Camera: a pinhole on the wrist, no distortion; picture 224 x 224 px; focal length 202.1 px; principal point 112.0 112.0 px. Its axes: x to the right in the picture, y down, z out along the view. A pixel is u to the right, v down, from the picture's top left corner.
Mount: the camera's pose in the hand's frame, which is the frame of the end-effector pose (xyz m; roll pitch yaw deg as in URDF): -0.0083 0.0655 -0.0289 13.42 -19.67 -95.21
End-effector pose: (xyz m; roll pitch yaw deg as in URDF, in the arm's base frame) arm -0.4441 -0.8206 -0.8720 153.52 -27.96 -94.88
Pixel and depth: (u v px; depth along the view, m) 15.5 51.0 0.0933
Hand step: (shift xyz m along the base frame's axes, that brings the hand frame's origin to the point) -0.1355 0.0710 0.0033
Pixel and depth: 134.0 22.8 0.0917
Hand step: -0.0960 0.0653 -0.0359
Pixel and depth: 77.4 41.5 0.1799
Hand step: -0.1836 0.0931 -0.0747
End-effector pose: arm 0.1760 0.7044 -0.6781 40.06 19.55 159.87
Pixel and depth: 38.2 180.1 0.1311
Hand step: -0.0850 -0.0375 0.1512
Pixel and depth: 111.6 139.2 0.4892
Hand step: -0.0803 0.1344 0.4695
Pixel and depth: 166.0 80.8 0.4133
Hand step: 0.0880 0.1369 0.3879
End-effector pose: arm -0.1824 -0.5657 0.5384 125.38 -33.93 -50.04
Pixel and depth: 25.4 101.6 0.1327
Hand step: -0.1711 -0.0359 0.0564
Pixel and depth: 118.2 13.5 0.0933
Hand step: -0.1285 0.0067 0.0018
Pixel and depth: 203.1 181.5 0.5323
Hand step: -0.2363 -0.4746 -0.2388
